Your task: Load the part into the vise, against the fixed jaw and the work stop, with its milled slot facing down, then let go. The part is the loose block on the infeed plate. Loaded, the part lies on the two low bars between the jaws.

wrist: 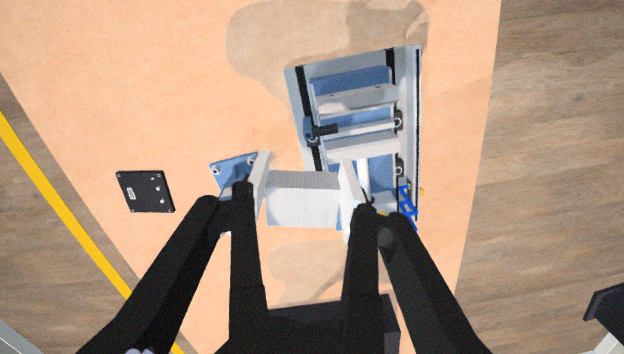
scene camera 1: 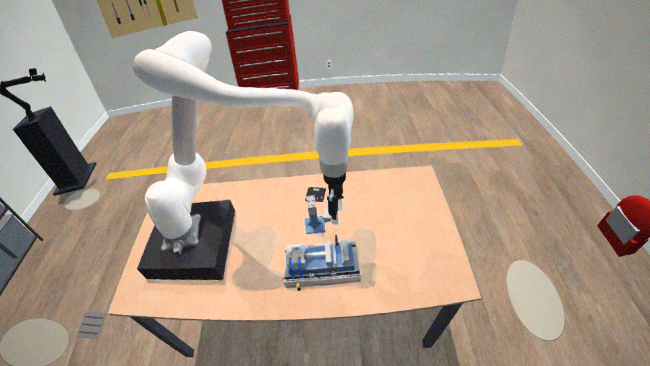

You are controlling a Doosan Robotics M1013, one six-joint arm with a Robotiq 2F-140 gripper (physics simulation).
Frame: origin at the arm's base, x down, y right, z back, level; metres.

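Seen in the pictures: gripper, fingertip midpoint: (wrist: 304,168) (scene camera 1: 337,216); arm's base, origin of the base link: (scene camera 1: 181,233).
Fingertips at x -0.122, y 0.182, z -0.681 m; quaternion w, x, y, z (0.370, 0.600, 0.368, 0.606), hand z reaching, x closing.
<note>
Pixels of each thing's top centre, then the offset from my fingertips to it.
- part, middle of its top: (wrist: 302,208) (scene camera 1: 330,211) dz +0.022, dx -0.026, dy -0.010 m
- vise, middle of its top: (wrist: 369,173) (scene camera 1: 319,252) dz +0.090, dx +0.111, dy +0.064 m
- work stop, middle of its top: (wrist: 325,132) (scene camera 1: 336,240) dz +0.013, dx +0.114, dy +0.024 m
- low bar, middle of its top: (wrist: 359,131) dz +0.033, dx +0.130, dy +0.068 m
- dark infeed plate, middle of its top: (wrist: 145,193) (scene camera 1: 315,193) dz +0.035, dx +0.202, dy -0.340 m
My gripper (scene camera 1: 333,216) (wrist: 304,168) is shut on the part (wrist: 302,206), a pale grey block held between the two finger pads. It is in the air, between the blue stand and the vise in the scene view. The milled slot cannot be made out. The vise (scene camera 1: 320,264) (wrist: 381,171) has two light jaws: the fixed jaw (scene camera 1: 345,253) (wrist: 356,101) and the moving jaw (scene camera 1: 328,253) (wrist: 362,146). The gap between them holds no block. The work stop (scene camera 1: 336,240) (wrist: 326,130) is a dark rod at the gap's side. A low bar (wrist: 367,128) shows in the gap.
The dark infeed plate (scene camera 1: 316,192) (wrist: 145,191) lies behind the blue stand (scene camera 1: 314,226) (wrist: 231,169), which stands close beside the gripper. Blue hoses (scene camera 1: 300,267) (wrist: 407,200) are at the vise's moving-jaw end. The black robot base (scene camera 1: 212,255) stands at the table's left.
</note>
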